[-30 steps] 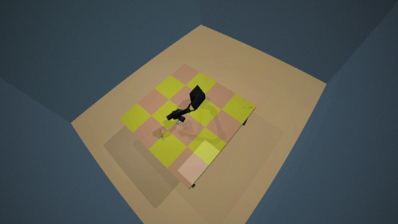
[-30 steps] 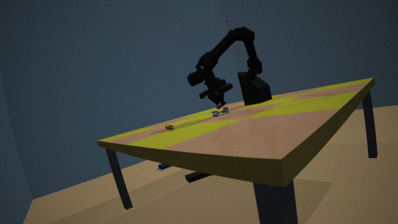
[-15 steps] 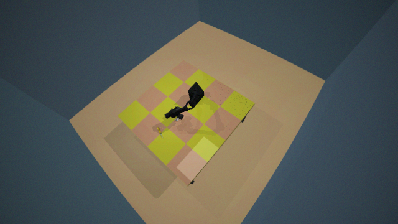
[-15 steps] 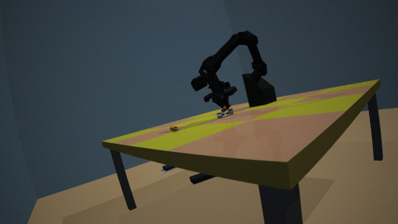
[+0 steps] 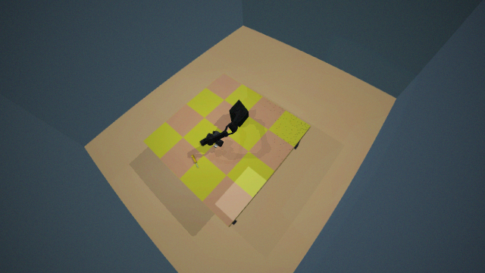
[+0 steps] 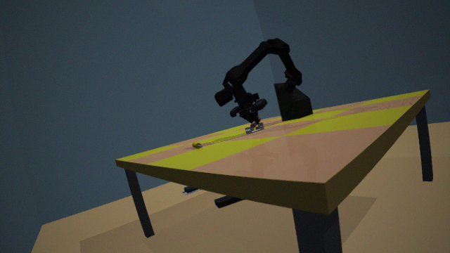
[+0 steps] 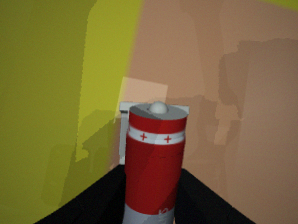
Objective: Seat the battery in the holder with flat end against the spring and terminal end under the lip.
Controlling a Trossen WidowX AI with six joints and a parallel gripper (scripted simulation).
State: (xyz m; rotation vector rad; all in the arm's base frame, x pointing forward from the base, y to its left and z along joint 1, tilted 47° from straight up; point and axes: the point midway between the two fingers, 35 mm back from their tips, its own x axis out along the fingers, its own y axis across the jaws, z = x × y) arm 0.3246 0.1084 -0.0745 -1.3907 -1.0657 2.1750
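The battery lies 1 cm above my gripper tip.
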